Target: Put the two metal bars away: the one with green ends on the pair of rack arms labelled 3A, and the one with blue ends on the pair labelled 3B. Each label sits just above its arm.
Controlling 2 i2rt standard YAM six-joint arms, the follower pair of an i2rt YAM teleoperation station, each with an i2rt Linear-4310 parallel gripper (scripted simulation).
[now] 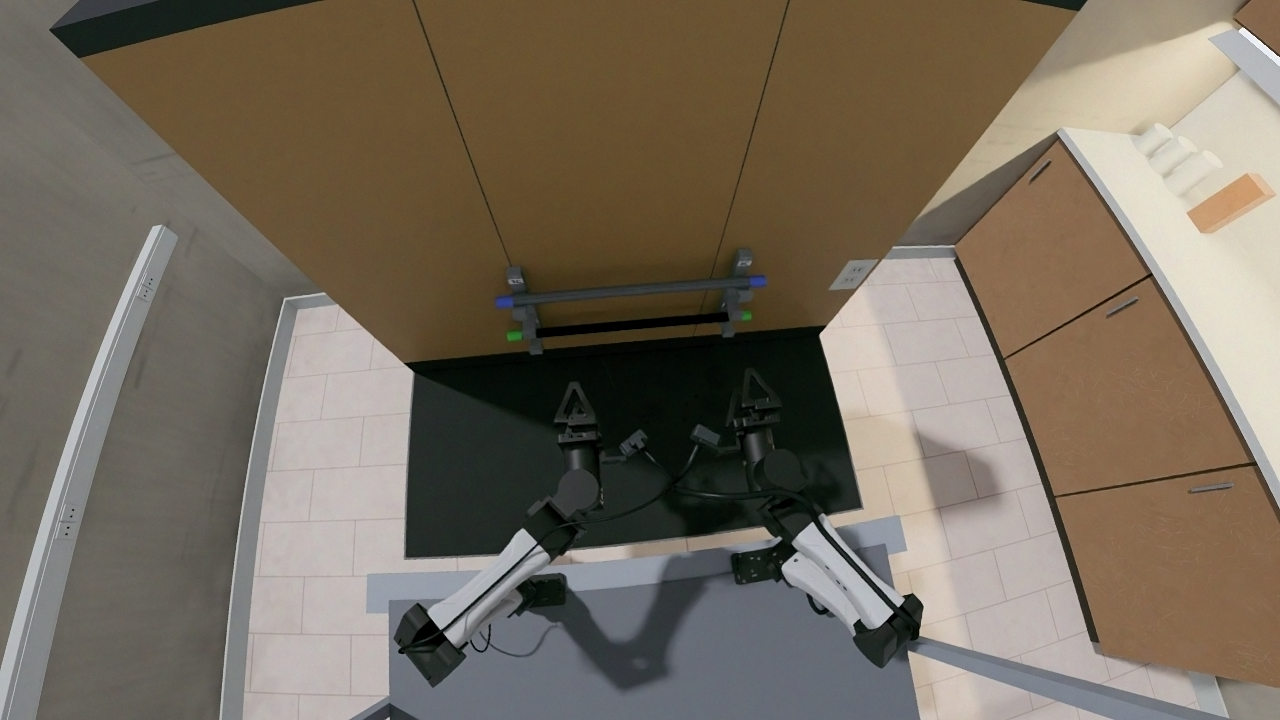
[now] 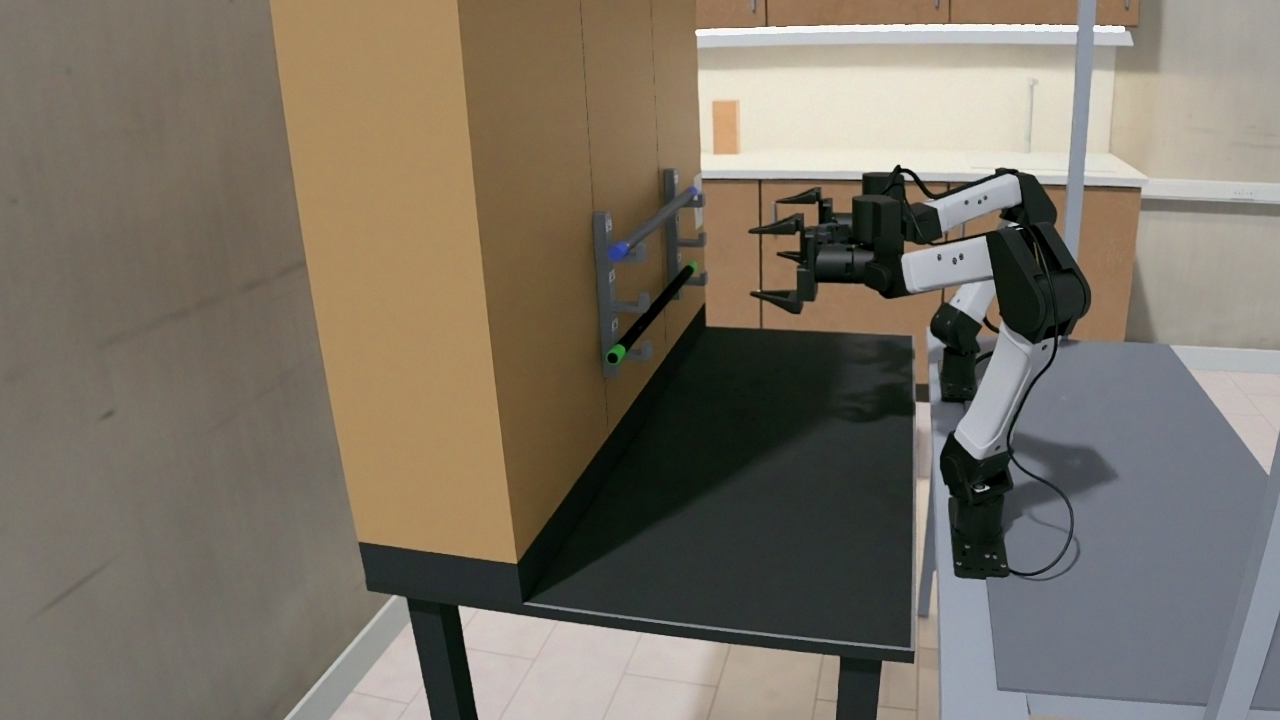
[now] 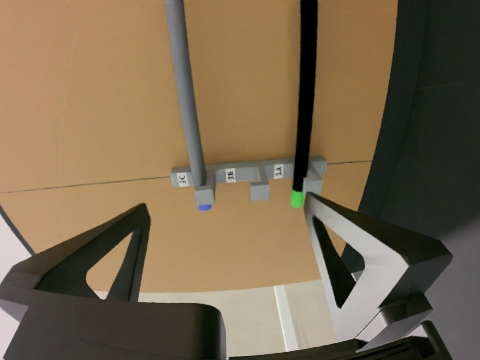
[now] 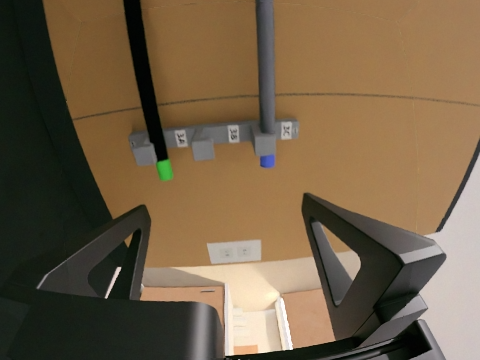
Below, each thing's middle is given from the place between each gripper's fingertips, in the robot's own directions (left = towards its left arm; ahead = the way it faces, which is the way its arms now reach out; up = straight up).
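The green-ended black bar [image 1: 715,317] is 180 mm ahead of my right hand [image 1: 742,378], 180 mm to the left of it and 100 mm below it. From that same right hand, you'd find the white outlet plate [image 4: 214,252] 300 mm to the right, 220 mm ahead and 10 mm below, and the blue-ended grey bar [image 1: 749,281] 50 mm above, 180 mm ahead and 180 mm to the left. Going by its middle, the white outlet plate is nearer to my right hand than to my left gripper.
As for the blue-ended grey bar, my left gripper is 18 cm short of it, 4 cm below it and 11 cm to the left of it. Counting from my left hand, the green-ended black bar is 18 cm ahead, 11 cm to the right and 11 cm below, while the white outlet plate is 59 cm to the right, 22 cm ahead and 2 cm below.
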